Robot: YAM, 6 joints.
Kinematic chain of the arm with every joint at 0, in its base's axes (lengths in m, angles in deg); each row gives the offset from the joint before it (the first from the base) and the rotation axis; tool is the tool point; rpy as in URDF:
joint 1: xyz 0 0 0.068 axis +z
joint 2: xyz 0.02 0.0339 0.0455 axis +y
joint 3: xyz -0.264 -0.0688 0 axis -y
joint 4: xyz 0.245 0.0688 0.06 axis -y
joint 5: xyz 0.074 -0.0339 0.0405 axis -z
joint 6: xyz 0.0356 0 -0.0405 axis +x
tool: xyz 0 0 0 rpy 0 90 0
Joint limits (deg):
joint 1: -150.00..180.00
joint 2: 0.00..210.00
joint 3: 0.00..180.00
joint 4: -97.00..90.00
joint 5: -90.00..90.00
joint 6: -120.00..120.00
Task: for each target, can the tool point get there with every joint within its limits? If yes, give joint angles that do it. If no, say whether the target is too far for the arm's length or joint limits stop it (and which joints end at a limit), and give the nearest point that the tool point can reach.
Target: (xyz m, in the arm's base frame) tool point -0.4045 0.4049 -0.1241
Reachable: yes | joints 136.01 185.36 132.50 22.96 16.91 74.76
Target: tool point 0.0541 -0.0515 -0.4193
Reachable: no: joint limits stop it (at a limit: joint 2) | nearest point 0.0757 -0.0721 -0.3504 | short by 0.075 m
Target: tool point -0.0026 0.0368 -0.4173
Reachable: no: joint limits stop it (at a limit: joint 2) | nearest point -0.0056 0.0788 -0.3381 | short by 0.090 m
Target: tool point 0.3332 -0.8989 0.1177
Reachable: no: too far | nearest point 0.2245 -0.6056 0.1163 | short by 0.313 m
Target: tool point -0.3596 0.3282 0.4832
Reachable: yes | joints 133.86 140.97 156.45 47.68 -63.50 -79.61
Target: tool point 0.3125 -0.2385 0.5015
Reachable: yes | joints 145.84 26.70 121.19 68.50 -37.89 -81.13
